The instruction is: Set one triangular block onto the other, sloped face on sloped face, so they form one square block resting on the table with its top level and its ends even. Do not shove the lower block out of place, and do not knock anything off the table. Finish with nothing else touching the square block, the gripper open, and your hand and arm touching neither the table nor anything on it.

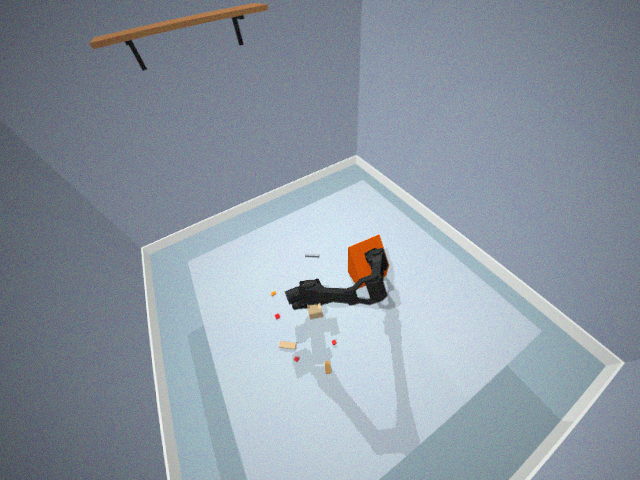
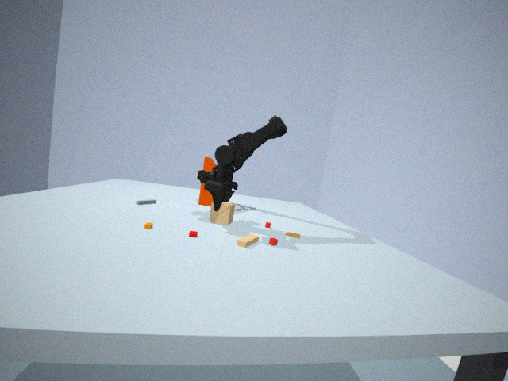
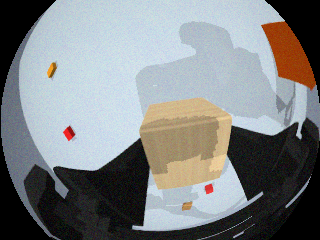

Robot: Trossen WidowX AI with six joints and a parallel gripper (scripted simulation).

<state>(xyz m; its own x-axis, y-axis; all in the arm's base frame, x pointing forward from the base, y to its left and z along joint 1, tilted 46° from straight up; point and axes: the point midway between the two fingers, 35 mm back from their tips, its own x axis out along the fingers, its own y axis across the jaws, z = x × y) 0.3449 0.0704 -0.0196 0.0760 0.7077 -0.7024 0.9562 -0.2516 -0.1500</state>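
The triangular block is 10 mm above my gripper tip. Also, from my gripper tip: small orange cube (150 mm ahead, 180 mm to the right, 40 mm below); then grey bar (130 mm behind, 290 mm to the right, 30 mm below).
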